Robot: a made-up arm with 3 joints. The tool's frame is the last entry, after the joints.
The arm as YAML. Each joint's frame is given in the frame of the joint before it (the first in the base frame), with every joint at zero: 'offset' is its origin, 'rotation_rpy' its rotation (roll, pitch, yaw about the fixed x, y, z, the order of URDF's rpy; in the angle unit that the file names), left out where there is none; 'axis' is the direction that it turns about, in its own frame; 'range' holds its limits. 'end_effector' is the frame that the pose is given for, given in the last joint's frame.
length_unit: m
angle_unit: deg
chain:
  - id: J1
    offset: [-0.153, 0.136, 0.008]
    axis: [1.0, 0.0, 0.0]
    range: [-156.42, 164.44]
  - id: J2
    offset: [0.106, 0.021, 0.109]
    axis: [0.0, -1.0, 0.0]
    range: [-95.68, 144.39]
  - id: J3
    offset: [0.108, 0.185, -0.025]
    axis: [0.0, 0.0, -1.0]
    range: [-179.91, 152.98]
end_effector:
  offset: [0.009, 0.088, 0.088]
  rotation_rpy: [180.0, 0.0, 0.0]
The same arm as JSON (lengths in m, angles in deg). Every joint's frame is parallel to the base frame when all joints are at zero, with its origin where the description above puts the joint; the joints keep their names.
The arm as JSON. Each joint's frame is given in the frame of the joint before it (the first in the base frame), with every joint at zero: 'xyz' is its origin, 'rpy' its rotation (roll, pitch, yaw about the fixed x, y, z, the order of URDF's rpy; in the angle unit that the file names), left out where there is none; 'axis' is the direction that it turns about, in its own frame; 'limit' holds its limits. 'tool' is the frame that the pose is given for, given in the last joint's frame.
{
  "units": {
    "length": "m",
    "angle": "deg"
  },
  "joints": [
    {
      "name": "J1",
      "type": "revolute",
      "origin": {
        "xyz": [
          -0.153,
          0.136,
          0.008
        ]
      },
      "axis": [
        1.0,
        0.0,
        0.0
      ],
      "limit": {
        "lower": -156.42,
        "upper": 164.44
      }
    },
    {
      "name": "J2",
      "type": "revolute",
      "origin": {
        "xyz": [
          0.106,
          0.021,
          0.109
        ]
      },
      "axis": [
        0.0,
        -1.0,
        0.0
      ],
      "limit": {
        "lower": -95.68,
        "upper": 144.39
      }
    },
    {
      "name": "J3",
      "type": "revolute",
      "origin": {
        "xyz": [
          0.108,
          0.185,
          -0.025
        ]
      },
      "axis": [
        0.0,
        0.0,
        -1.0
      ],
      "limit": {
        "lower": -179.91,
        "upper": 152.98
      }
    }
  ],
  "tool": {
    "origin": {
      "xyz": [
        0.009,
        0.088,
        0.088
      ],
      "rpy": [
        180.0,
        0.0,
        0.0
      ]
    }
  }
}

